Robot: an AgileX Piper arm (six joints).
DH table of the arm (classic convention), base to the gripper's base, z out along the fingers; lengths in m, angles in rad. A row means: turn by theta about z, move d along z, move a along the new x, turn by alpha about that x. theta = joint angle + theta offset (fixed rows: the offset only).
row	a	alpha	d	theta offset
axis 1	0.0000	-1.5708	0.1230	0.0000
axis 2	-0.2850	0.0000	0.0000	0.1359
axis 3	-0.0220	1.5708	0.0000	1.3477
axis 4	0.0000	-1.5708	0.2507	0.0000
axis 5	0.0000	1.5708	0.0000	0.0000
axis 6	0.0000	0.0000	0.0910	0.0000
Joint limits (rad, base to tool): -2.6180..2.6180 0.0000..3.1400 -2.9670..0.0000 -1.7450..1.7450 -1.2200..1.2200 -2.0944..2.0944
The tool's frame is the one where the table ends.
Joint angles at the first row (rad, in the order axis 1, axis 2, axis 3, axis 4, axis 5, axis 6):
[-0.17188 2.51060 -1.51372 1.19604 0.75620 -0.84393]
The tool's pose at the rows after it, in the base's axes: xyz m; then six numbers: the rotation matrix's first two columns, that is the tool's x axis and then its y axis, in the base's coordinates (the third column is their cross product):
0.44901, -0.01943, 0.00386, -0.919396, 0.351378, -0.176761, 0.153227, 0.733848, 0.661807
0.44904, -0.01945, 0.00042, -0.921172, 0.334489, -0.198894, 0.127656, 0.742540, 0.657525
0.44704, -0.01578, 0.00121, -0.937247, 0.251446, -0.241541, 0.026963, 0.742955, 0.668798
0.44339, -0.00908, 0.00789, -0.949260, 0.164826, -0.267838, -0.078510, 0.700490, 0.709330
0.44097, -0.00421, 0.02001, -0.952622, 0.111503, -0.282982, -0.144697, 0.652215, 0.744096
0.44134, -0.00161, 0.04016, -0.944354, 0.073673, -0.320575, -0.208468, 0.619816, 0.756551
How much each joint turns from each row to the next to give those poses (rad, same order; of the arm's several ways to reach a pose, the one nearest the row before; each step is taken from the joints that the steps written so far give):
[-0.00026 0.01086 -0.00415 0.01431 -0.01056 -0.00611]
[-0.00001 0.00855 -0.00001 0.01623 -0.00568 -0.04470]
[0.00000 0.00323 -0.00001 0.01081 0.04924 -0.10129]
[0.00002 -0.00482 0.00000 0.00752 0.10097 -0.08224]
[-0.00002 -0.01860 0.00001 -0.00292 0.08705 -0.03089]
[0.00001 -0.03998 -0.00004 -0.00375 0.05896 -0.01978]

